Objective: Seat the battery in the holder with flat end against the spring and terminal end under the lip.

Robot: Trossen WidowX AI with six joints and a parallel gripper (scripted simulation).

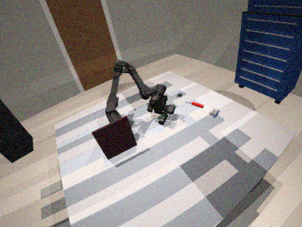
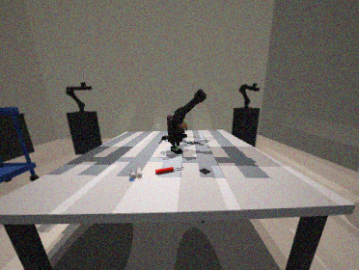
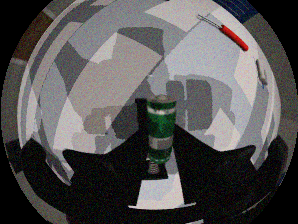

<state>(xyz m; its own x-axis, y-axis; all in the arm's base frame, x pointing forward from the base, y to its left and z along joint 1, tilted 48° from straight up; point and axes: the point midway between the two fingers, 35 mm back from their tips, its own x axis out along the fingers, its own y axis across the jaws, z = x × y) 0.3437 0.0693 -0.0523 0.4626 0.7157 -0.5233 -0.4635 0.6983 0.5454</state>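
My gripper tip is now 10 mm below the cylindrical battery. Round my gripper tip: dark remote door (270 mm ahead, 130 mm to the left, 30 mm below); then red screwdriver (250 mm ahead, 40 mm to the right, 20 mm below).
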